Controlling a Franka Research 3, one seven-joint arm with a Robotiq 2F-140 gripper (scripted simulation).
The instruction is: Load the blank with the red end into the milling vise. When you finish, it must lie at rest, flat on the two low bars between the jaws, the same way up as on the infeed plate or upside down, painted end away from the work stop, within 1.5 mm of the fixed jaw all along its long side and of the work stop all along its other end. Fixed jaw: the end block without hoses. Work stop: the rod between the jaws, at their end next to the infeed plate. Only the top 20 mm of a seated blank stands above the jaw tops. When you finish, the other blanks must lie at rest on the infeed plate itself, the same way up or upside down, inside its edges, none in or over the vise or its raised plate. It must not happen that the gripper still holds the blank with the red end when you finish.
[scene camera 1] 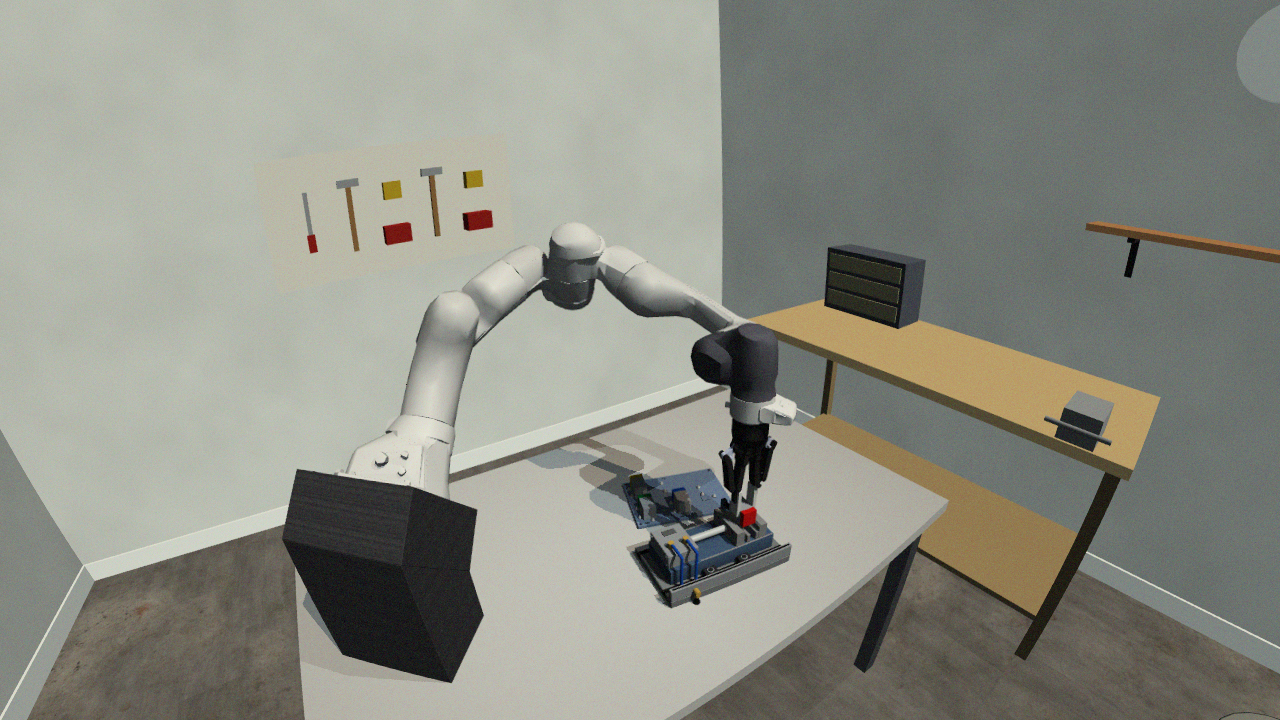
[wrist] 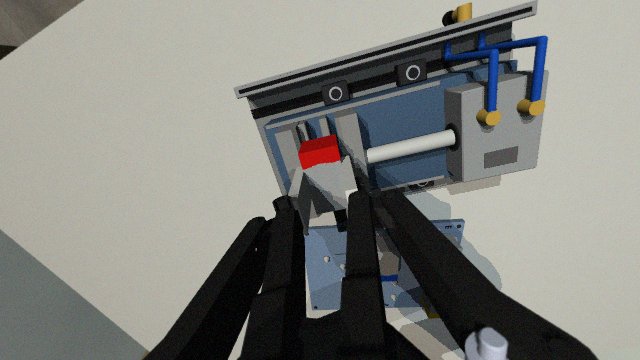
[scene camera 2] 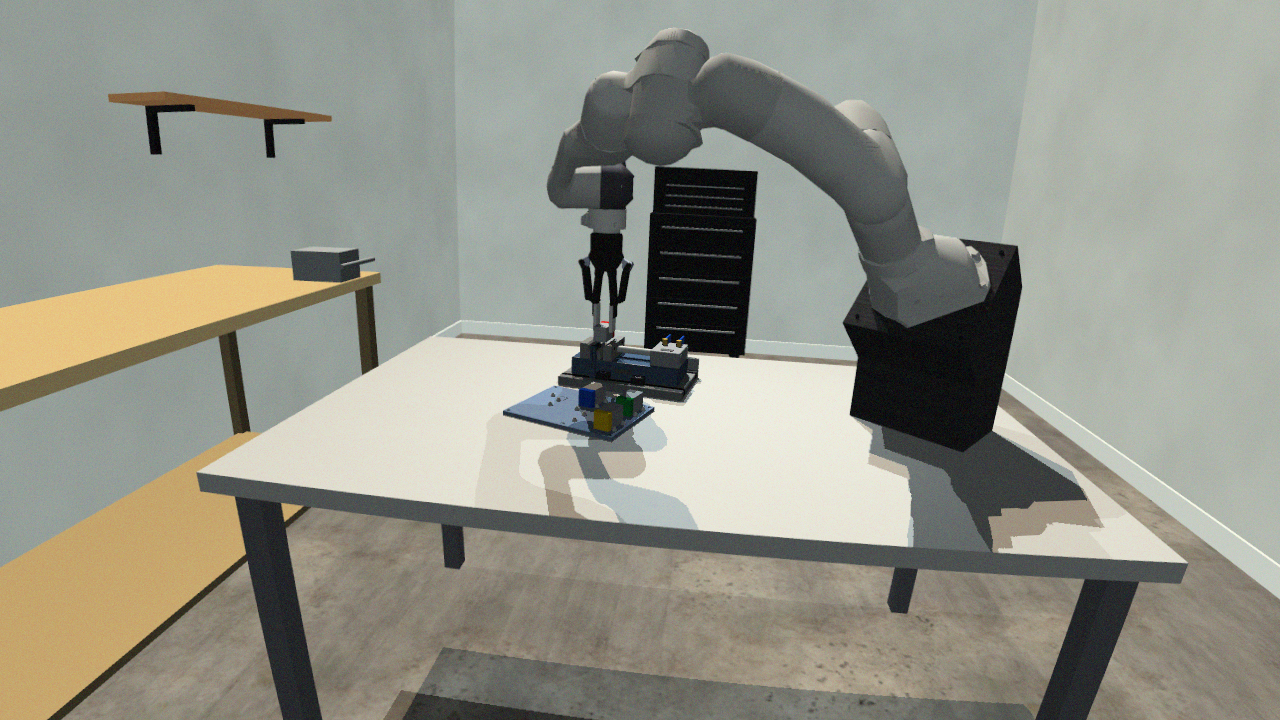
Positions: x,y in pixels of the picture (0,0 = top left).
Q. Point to a hosed block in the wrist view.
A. At 462,103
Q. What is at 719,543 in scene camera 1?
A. A vise.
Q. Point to a vise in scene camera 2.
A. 654,374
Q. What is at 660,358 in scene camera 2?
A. A hosed block.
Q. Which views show my gripper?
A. Scene camera 1, the wrist view and scene camera 2: all of them.
